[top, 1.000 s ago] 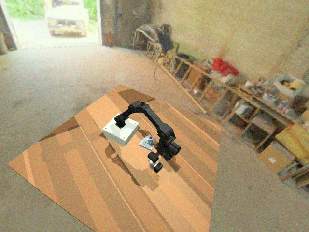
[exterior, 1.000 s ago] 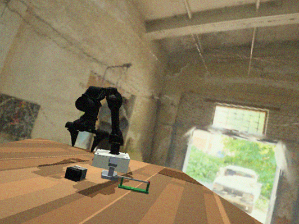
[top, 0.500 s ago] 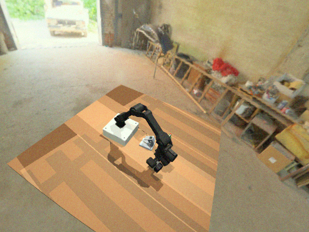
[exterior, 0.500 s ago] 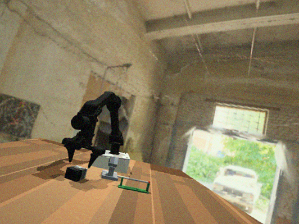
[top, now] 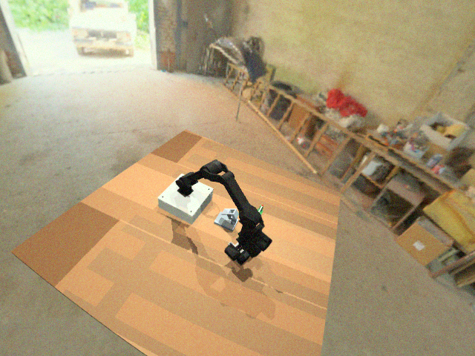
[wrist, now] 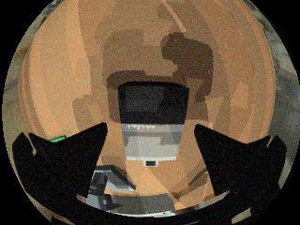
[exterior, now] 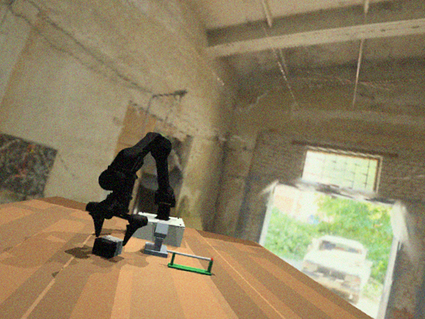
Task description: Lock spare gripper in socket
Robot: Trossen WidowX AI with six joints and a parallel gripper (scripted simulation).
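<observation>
The spare gripper is 1 cm behind my gripper tip and 2 cm below it. From my gripper tip the other things lie so: green cradle (6 cm behind, 25 cm to the left, 1 cm below); then socket (16 cm behind, 12 cm to the left, 1 cm above).
</observation>
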